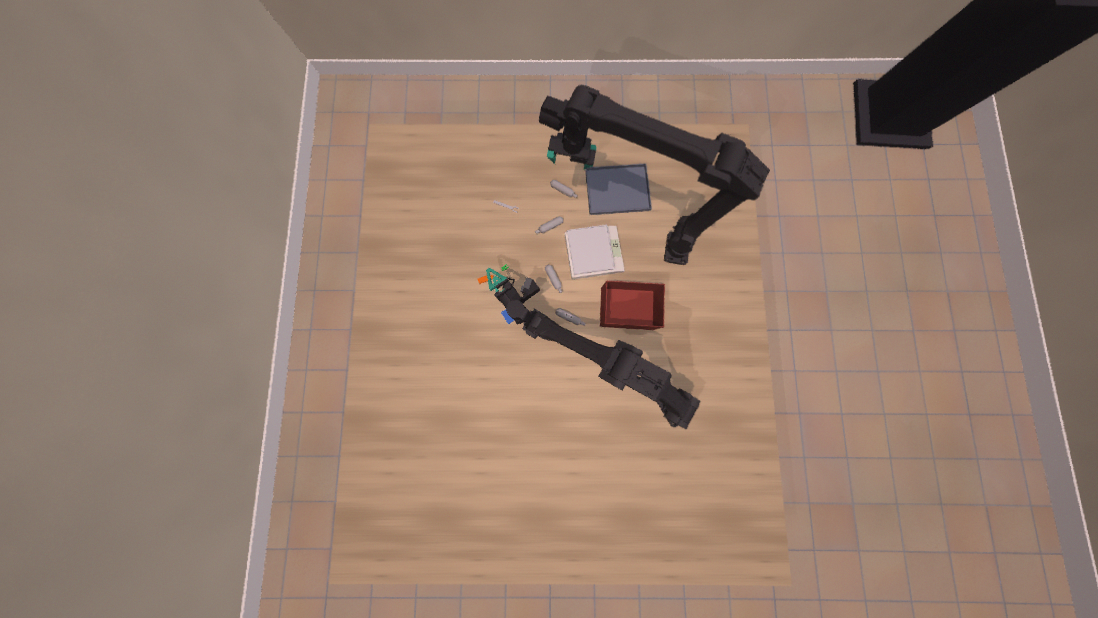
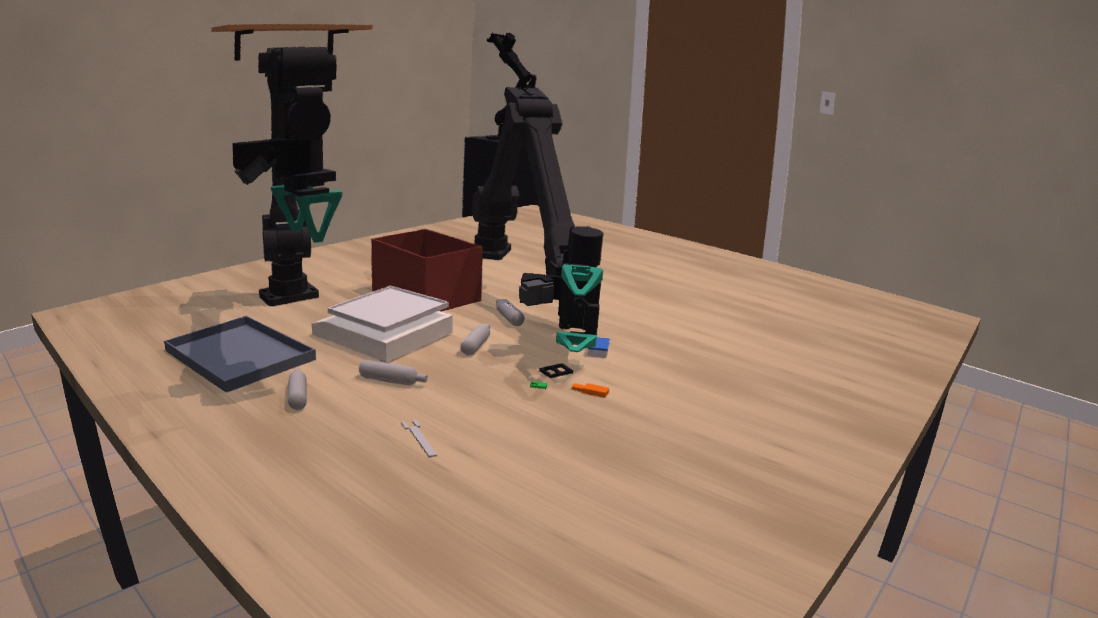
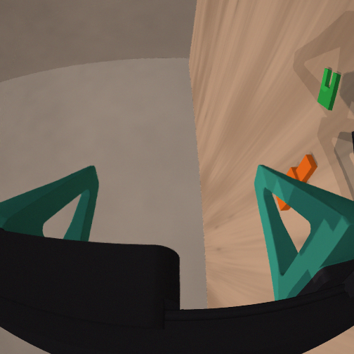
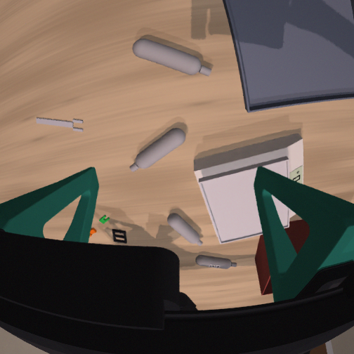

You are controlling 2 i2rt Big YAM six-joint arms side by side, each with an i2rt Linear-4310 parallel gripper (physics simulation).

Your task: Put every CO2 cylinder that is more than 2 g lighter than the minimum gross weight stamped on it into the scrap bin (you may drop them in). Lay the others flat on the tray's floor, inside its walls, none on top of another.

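Pixels of known places: left gripper, between the fingertips: (image 1: pixel 491 272) (image 2: pixel 576 323); right gripper, between the fingertips: (image 1: pixel 569 164) (image 2: pixel 307 236); left arm's base, origin of its link: (image 2: pixel 490 253); right arm's base, origin of its link: (image 1: pixel 676 248) (image 2: pixel 288 296).
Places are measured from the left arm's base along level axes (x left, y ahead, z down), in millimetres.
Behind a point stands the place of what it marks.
Note:
Several grey CO2 cylinders lie apart on the table: one (image 1: pixel 563 188) {x -912, y -62, z -29 mm} (image 2: pixel 297 389) {x -947, y -46, z -30 mm} (image 4: pixel 168 56) beside the blue-grey tray (image 1: pixel 618 191) {x -806, y -254, z -3 mm} (image 2: pixel 239 351) {x -802, y -257, z -3 mm} (image 4: pixel 300 65), one (image 1: pixel 550 224) {x -809, y 54, z -29 mm} (image 2: pixel 389 373) {x -826, y 58, z -21 mm} (image 4: pixel 160 148) near the white scale (image 1: pixel 591 251) {x -633, y -20, z -62 mm} (image 2: pixel 388 307) {x -644, y -19, z -62 mm} (image 4: pixel 240 200), one (image 1: pixel 553 277) {x -622, y 146, z -29 mm} (image 2: pixel 475 338) {x -653, y 151, z -27 mm} (image 4: pixel 184 228) between scale and left gripper, and one (image 1: pixel 569 316) {x -466, y 166, z -30 mm} (image 2: pixel 509 311) {x -493, y 173, z -26 mm} (image 4: pixel 214 261) with visible markings near the red bin (image 1: pixel 632 305) {x -388, y -64, z -5 mm} (image 2: pixel 426 268) {x -502, y 4, z -99 mm} (image 4: pixel 264 265). The stamps are unreadable. Tray and scale are empty. My right gripper (image 1: pixel 570 159) {x -875, y -53, z -248 mm} (image 2: pixel 307 234) {x -875, y -53, z -248 mm} (image 4: pixel 175 175) is open, high near the tray. My left gripper (image 1: pixel 495 280) {x -729, y 338, z -105 mm} (image 2: pixel 579 322) {x -729, y 338, z -105 mm} (image 3: pixel 176 173) is open above the small parts.
An orange part (image 1: pixel 482 280) {x -748, y 384, z -9 mm} (image 2: pixel 591 389) {x -759, y 373, z -9 mm}, a green clip (image 1: pixel 504 267) {x -754, y 287, z -4 mm} (image 2: pixel 538 385) {x -758, y 288, z -4 mm} (image 3: pixel 328 92) and a blue block (image 1: pixel 507 316) {x -579, y 366, z -18 mm} (image 2: pixel 599 344) {x -588, y 363, z -18 mm} lie near the left gripper. A pale forked tool (image 1: pixel 505 205) {x -974, y 165, z -3 mm} (image 2: pixel 421 440) {x -982, y 169, z -3 mm} (image 4: pixel 55 122) lies farther off.

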